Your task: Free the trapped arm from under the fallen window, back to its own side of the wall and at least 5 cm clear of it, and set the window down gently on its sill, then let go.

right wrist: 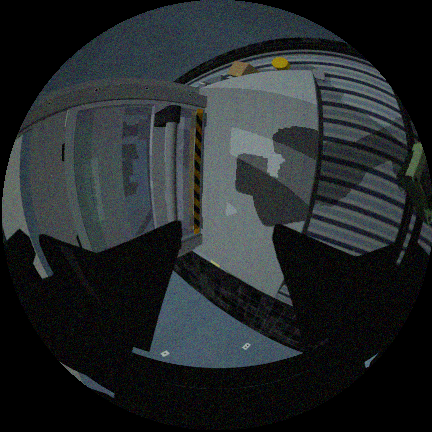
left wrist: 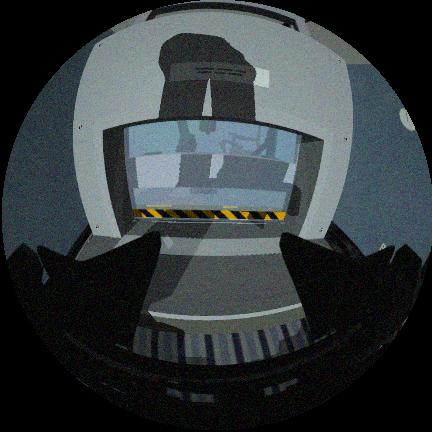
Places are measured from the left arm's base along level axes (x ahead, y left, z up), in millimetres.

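Where they show: left gripper, between the fingertips: point(right wrist: 136, 171) point(left wrist: 221, 239); right gripper, between the fingertips: point(right wrist: 228, 229) point(left wrist: 207, 127).
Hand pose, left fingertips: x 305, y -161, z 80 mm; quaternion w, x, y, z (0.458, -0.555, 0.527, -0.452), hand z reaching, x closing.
Each offset is from my left fingertips to the top centre of the thing. "*": to the spot under its first point. Level surfaces: height alone.
The window point(left wrist: 210, 172) point(right wrist: 112, 200) is a clear pane in the opening of the grey wall point(left wrist: 300, 85) point(right wrist: 125, 92). Its yellow-black striped bottom edge {* dx +176, dy +11, dz -87 mm} point(left wrist: 210, 214) point(right wrist: 198, 170) lies level, at or very near the sill point(left wrist: 187, 230); a tiny gap cannot be told. The window's pale handle bar {* dx +246, dy +73, dz +14 mm} point(right wrist: 171, 150) stands off the pane on a black mount {* dx +241, dy +134, dz +22 mm} point(right wrist: 168, 115). My left gripper point(left wrist: 221, 239) is open and empty, facing the opening from in front of the wall, with no part seen under the window. My right gripper point(right wrist: 228, 229) is open and empty, clear of the handle on the other side.
A ribbed dark-and-grey surface {dz -187 mm} point(left wrist: 220, 348) point(right wrist: 355, 175) borders the pale floor panel point(right wrist: 250, 240). An orange-brown block {dx +239, dy +308, dz -138 mm} point(right wrist: 241, 68) and a yellow disc {dx +337, dy +339, dz -171 mm} point(right wrist: 280, 63) lie at the far edge in the right wrist view. A green object point(right wrist: 415, 160) shows at the right.
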